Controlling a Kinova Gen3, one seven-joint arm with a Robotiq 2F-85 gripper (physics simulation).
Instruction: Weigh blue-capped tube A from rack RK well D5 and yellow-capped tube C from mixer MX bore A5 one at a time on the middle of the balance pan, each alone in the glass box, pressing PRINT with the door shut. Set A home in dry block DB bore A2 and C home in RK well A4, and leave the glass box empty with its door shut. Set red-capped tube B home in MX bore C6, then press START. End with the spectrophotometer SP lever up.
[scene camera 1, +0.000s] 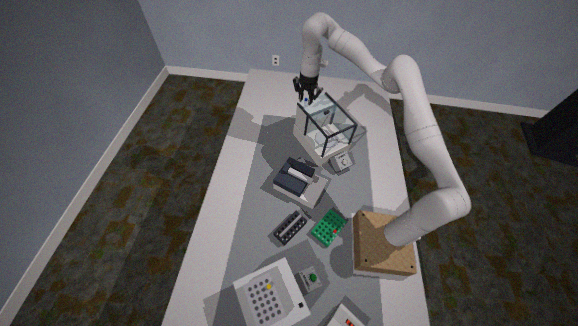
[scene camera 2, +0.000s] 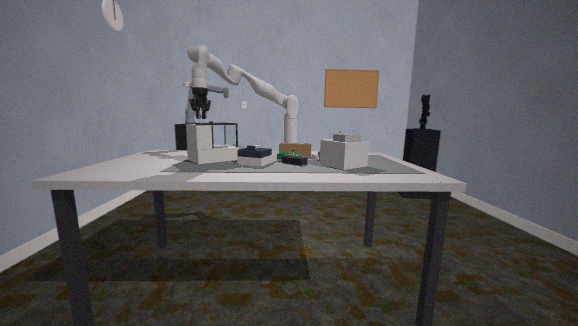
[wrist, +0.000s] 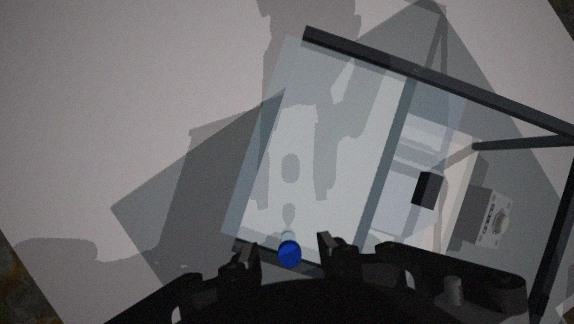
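Where they show: gripper, fingertip midpoint: (scene camera 1: 305, 102) (scene camera 2: 201, 119) (wrist: 289, 252); arm's base, origin of the base link: (scene camera 1: 395, 234) (scene camera 2: 290, 143).
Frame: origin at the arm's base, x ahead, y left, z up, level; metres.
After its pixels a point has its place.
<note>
Blue-capped tube A (scene camera 1: 306, 99) @(y -0.406, x 0.489, z 0.184 m) (wrist: 289, 254) @(y -0.409, x 0.491, z 0.185 m) stands upright at the rear top of the balance's glass box (scene camera 1: 342, 132) @(y -0.329, x 0.299, z 0.122 m) (wrist: 450, 86) @(y -0.459, x 0.343, z 0.144 m). My gripper (scene camera 1: 306, 101) @(y -0.404, x 0.493, z 0.167 m) (scene camera 2: 201, 116) @(y -0.404, x 0.493, z 0.167 m) (wrist: 289, 252) @(y -0.404, x 0.493, z 0.167 m) is partly open and points down over it; in the wrist view the cap lies between the fingertips, not gripped. Yellow-capped tube C (scene camera 1: 269, 286) @(y 0.328, x 0.391, z 0.114 m) (scene camera 2: 340, 132) @(y 0.328, x 0.397, z 0.109 m) is in the mixer (scene camera 1: 288, 274) @(y 0.272, x 0.349, z 0.066 m) (scene camera 2: 345, 154) @(y 0.353, x 0.502, z 0.009 m). Red-capped tube B (scene camera 1: 335, 231) @(y 0.056, x 0.223, z -0.015 m) (scene camera 2: 293, 151) @(y 0.056, x 0.226, z -0.025 m) is in the green rack (scene camera 1: 327, 244) @(y 0.107, x 0.238, z -0.040 m). The black dry block (scene camera 1: 290, 227) @(y 0.094, x 0.394, z -0.023 m) (scene camera 2: 294, 160) @(y 0.091, x 0.433, z -0.045 m) shows no tube. The door's state is unclear through the glass.
The PRINT box (scene camera 1: 344, 162) @(y -0.267, x 0.249, z 0.000 m) (wrist: 495, 220) is beside the balance. A navy-topped device (scene camera 1: 291, 184) @(y -0.072, x 0.444, z 0.011 m) (scene camera 2: 255, 153) @(y -0.100, x 0.518, z -0.002 m) lies between balance and blocks; its lever position is unclear. The green START button (scene camera 1: 313, 277) @(y 0.245, x 0.265, z 0.001 m) is beside the mixer. A white device with red markings (scene camera 1: 345, 316) @(y 0.323, x 0.131, z -0.025 m) is cut off below.
</note>
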